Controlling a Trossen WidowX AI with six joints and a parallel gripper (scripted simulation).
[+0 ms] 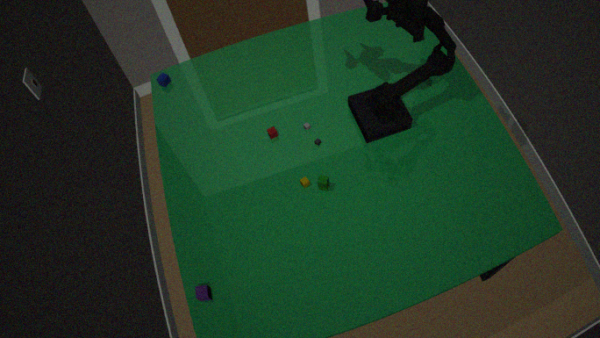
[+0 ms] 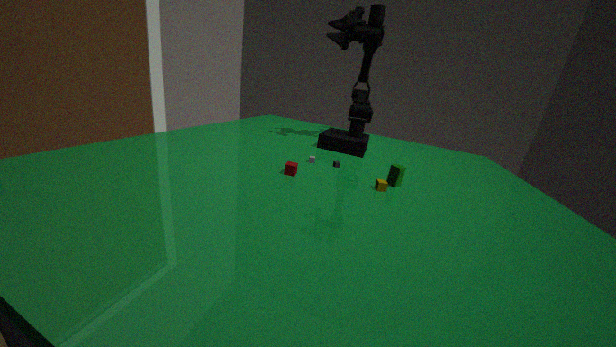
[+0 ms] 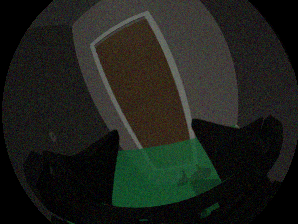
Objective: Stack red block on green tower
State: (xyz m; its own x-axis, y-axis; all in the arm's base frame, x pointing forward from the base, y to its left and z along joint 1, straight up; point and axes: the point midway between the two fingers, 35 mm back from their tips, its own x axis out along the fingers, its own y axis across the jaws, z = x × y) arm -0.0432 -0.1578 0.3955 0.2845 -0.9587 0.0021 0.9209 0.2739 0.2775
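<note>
My gripper tip is now 44 cm above the red block, 43 cm short of it and 8 cm to the right of it. From my gripper tip the other things lie so: yellow block: 44 cm below, 38 cm ahead, 32 cm to the left; white block: 44 cm below, 30 cm ahead, 10 cm to the left; dark block: 44 cm below, 29 cm ahead, 18 cm to the left.
</note>
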